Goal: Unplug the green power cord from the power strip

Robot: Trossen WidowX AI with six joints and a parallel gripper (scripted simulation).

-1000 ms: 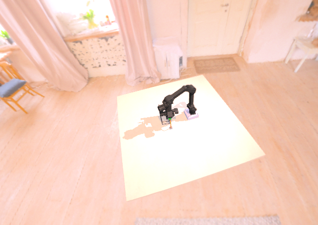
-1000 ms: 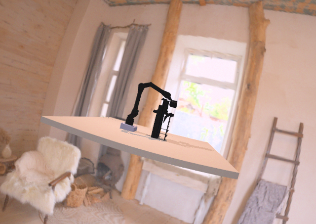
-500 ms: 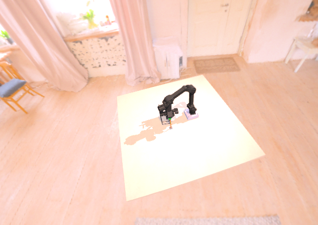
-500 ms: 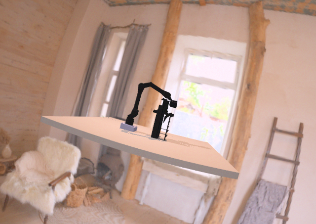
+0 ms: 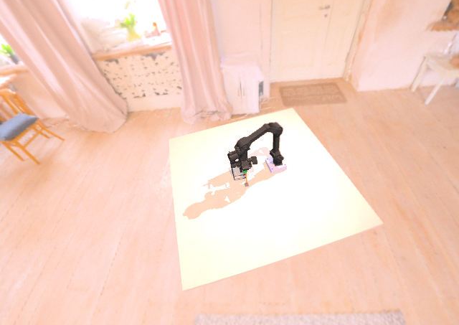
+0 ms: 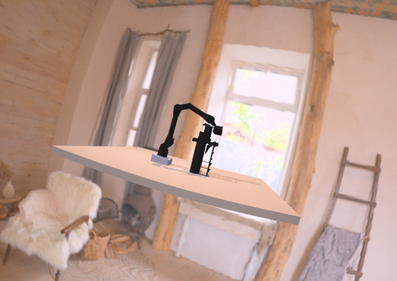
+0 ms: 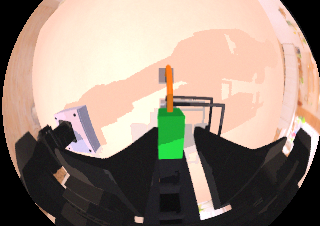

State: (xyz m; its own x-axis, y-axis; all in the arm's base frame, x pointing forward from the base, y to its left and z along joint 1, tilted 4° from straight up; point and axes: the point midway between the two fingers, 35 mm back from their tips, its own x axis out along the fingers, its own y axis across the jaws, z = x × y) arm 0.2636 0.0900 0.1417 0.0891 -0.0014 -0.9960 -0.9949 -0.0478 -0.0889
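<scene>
Right now my gripper tip is 30 mm to the left of the green plug and 10 mm above it.
</scene>
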